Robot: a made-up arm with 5 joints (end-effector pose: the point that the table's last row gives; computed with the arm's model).
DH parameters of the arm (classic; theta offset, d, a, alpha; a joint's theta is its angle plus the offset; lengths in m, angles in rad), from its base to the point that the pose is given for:
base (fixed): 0 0 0.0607 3.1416
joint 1: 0 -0.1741 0.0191 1.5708
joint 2: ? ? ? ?
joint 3: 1.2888 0 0.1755 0
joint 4: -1.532 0.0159 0 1.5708
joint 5: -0.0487 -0.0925 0 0
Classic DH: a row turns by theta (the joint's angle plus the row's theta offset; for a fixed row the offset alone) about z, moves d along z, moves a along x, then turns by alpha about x.
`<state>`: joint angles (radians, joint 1 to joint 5).
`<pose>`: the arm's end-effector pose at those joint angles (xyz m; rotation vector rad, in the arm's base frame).
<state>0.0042 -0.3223 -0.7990 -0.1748 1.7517</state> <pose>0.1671 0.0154 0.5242 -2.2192 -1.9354 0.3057</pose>
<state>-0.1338 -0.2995 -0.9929 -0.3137 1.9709</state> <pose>0.1100 0.0227 0.5374 2.4351 1.9555 0.0471</pose>
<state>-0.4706 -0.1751 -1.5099 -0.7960 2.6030</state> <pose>-0.0123 -0.0193 0.5046 2.3973 1.4012 1.3564</pose>
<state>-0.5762 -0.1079 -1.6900 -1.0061 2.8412</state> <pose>-0.0324 -0.0415 0.4737 -2.2027 -1.0986 -1.7332</pose>
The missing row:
joint 2: -1.3275 0 0.1005 0
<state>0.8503 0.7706 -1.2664 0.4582 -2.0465</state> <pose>0.3022 -0.2509 0.3201 1.2651 -1.7629 -2.0799</pose>
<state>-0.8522 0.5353 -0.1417 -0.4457 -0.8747</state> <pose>0.2769 0.2714 0.1895 1.2590 -1.0244 -0.0548</pose>
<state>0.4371 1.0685 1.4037 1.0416 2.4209</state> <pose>-0.0261 0.0581 0.1193 2.1405 0.3589 1.2208</pose>
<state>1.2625 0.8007 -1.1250 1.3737 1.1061</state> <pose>0.1718 -0.2964 0.2067 -0.4787 -0.2086 -0.2004</pose>
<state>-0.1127 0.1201 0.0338 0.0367 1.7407</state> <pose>0.3769 0.0518 0.2303 -1.1038 -1.0945 1.4779</pose>
